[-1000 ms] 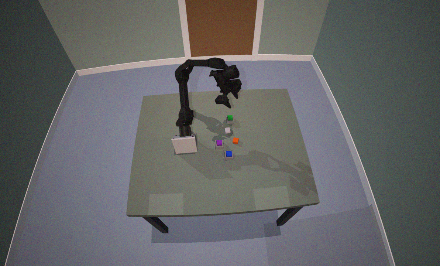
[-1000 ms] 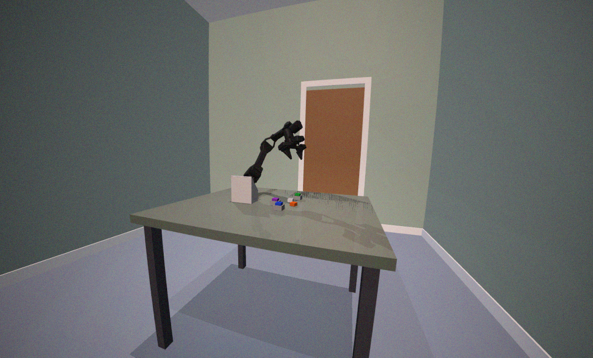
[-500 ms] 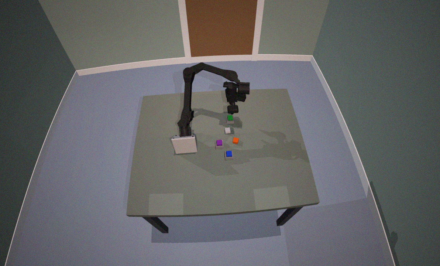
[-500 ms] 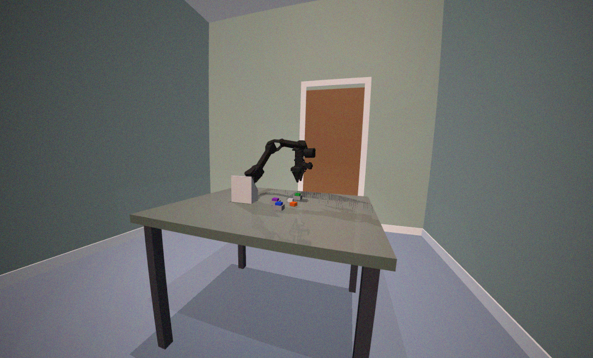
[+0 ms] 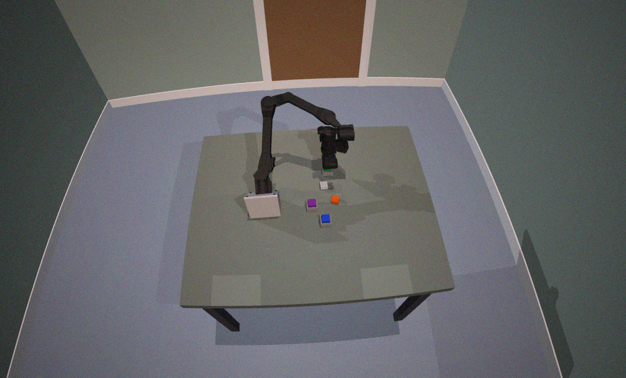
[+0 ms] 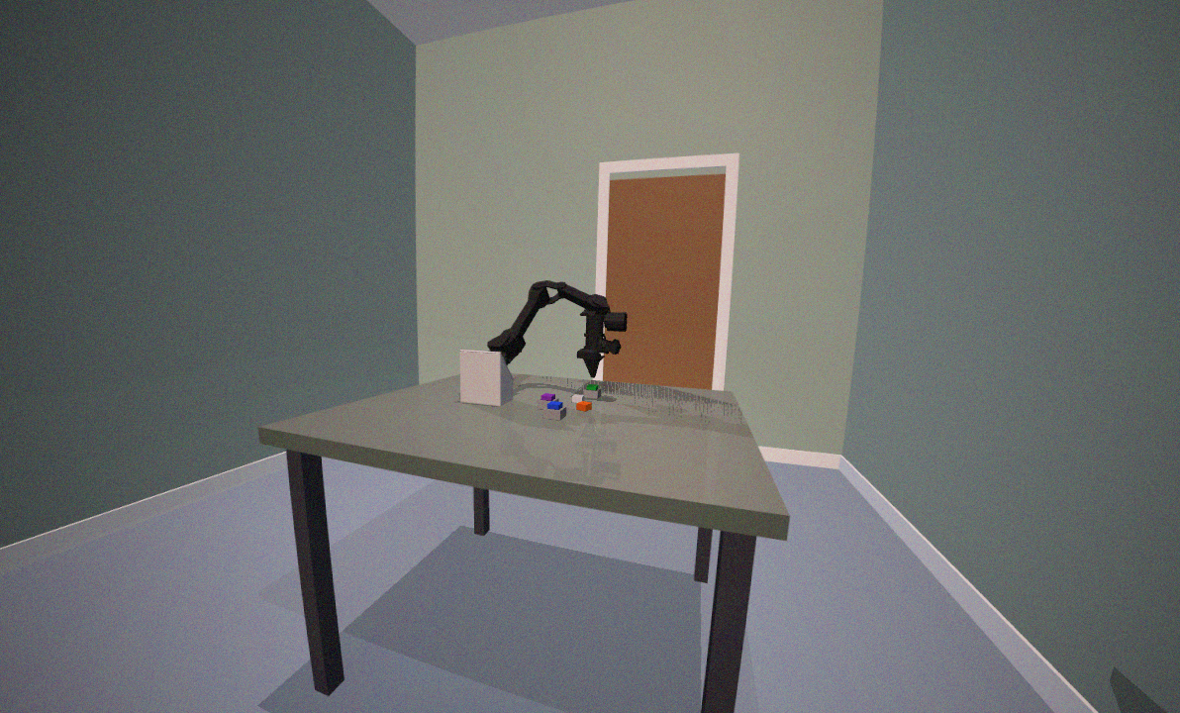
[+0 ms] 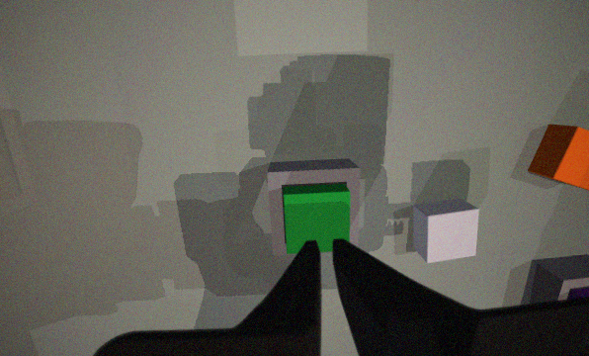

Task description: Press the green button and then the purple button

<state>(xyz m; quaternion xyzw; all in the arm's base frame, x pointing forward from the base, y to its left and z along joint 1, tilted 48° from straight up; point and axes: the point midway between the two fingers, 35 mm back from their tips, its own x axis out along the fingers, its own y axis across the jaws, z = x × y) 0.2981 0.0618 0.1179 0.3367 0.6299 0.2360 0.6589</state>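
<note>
The green button lies 30 mm below my gripper tip. The rest, counted from my gripper tip: purple button 100 mm behind, 180 mm to the right, 30 mm below; white block 30 mm behind, 80 mm to the right, 60 mm below; orange block 170 mm to the right, 60 mm below.
</note>
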